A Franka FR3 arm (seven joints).
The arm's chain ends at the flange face. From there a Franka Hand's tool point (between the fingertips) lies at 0.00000 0.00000 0.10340 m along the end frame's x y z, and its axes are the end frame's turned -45 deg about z.
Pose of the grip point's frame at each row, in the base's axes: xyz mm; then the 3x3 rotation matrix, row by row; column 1 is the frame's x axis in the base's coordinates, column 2 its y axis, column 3 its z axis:
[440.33 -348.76 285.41], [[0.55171 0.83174 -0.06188], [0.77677 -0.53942 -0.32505], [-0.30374 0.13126 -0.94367]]
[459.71 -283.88 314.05], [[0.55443 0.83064 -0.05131], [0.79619 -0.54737 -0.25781], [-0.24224 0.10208 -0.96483]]
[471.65 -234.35 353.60], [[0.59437 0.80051 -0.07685], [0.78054 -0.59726 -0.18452], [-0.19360 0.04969 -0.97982]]
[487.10 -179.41 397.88], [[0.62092 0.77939 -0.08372], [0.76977 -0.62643 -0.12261], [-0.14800 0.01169 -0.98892]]
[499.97 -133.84 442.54], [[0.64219 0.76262 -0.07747], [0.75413 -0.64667 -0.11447], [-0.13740 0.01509 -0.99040]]
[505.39 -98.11 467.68], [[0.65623 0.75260 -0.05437], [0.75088 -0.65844 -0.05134], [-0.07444 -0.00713 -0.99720]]
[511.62 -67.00 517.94], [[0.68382 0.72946 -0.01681], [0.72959 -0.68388 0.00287], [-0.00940 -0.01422 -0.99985]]
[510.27 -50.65 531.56], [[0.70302 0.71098 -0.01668], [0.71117 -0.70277 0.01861], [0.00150 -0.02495 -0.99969]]
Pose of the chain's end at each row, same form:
[446.73 -315.15 382.99], [[0.97825 0.19801 -0.06188], [0.16783 -0.93069 -0.32505], [-0.12196 0.30759 -0.94367]]
[465.02 -257.22 413.81], [[0.97939 0.19531 -0.05131], [0.17594 -0.95004 -0.25781], [-0.09911 0.24347 -0.96483]]
[479.60 -215.27 454.91], [[0.98633 0.14576 -0.07685], [0.12960 -0.97425 -0.18452], [-0.10176 0.17203 -0.97982]]
[495.76 -166.73 500.13], [[0.99017 0.11206 -0.08372], [0.10136 -0.98726 -0.12261], [-0.09639 0.11292 -0.98892]]
[507.98 -122.00 544.95], [[0.99335 0.08516 -0.07747], [0.07599 -0.99052 -0.11447], [-0.08649 0.10783 -0.99040]]
[511.01 -92.80 570.79], [[0.99619 0.06814 -0.05437], [0.06536 -0.99654 -0.05134], [-0.05768 0.04760 -0.99720]]
[513.36 -67.30 621.32], [[0.99934 0.03227 -0.01681], [0.03232 -0.99947 0.00287], [-0.01670 -0.00341 -0.99985]]
[511.99 -52.57 634.93], [[0.99985 0.00563 -0.01668], [0.00594 -0.99981 0.01861], [-0.01658 -0.01870 -0.99969]]

